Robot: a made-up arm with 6 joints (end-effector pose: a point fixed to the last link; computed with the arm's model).
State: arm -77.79 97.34 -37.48 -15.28 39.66 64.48
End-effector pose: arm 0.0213 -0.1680 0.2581 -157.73 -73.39 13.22
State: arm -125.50 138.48 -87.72 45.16 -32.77 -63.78
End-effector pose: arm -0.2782 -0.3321 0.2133 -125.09 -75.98 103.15
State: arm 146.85 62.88 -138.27 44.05 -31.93 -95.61
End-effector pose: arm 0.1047 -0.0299 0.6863 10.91 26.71 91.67
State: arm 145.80 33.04 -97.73 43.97 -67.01 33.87
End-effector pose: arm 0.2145 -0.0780 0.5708 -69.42 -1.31 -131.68
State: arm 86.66 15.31 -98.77 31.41 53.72 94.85
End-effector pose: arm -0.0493 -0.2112 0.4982 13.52 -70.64 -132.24
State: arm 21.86 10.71 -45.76 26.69 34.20 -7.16
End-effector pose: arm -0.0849 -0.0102 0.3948 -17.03 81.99 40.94
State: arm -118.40 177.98 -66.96 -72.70 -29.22 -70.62
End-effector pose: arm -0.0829 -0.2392 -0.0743 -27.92 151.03 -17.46
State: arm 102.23 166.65 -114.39 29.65 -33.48 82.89
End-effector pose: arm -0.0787 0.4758 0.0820 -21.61 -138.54 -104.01
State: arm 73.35 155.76 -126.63 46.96 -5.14 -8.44
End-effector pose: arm 0.1498 0.4811 0.1830 -34.12 117.66 67.93
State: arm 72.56 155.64 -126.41 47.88 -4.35 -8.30
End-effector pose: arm 0.1555 0.4787 0.1823 -32.84 118.99 67.99
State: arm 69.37 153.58 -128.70 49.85 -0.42 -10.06
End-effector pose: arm 0.1782 0.4720 0.2057 -30.94 118.13 69.98
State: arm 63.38 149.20 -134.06 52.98 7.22 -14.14
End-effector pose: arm 0.2175 0.4537 0.2595 -29.53 113.29 74.09
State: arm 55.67 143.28 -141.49 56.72 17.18 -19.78
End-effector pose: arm 0.2578 0.4160 0.3343 -30.47 103.75 78.15
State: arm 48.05 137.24 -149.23 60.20 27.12 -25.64
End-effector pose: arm 0.2812 0.3648 0.4088 -34.11 91.61 79.29
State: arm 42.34 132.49 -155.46 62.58 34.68 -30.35
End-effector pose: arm 0.2845 0.3192 0.4636 -38.53 80.93 77.35
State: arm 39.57 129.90 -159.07 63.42 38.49 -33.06
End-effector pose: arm 0.2795 0.2943 0.4916 -41.48 74.60 74.87
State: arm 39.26 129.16 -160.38 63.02 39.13 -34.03
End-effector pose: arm 0.2754 0.2889 0.5001 -42.53 72.24 73.46
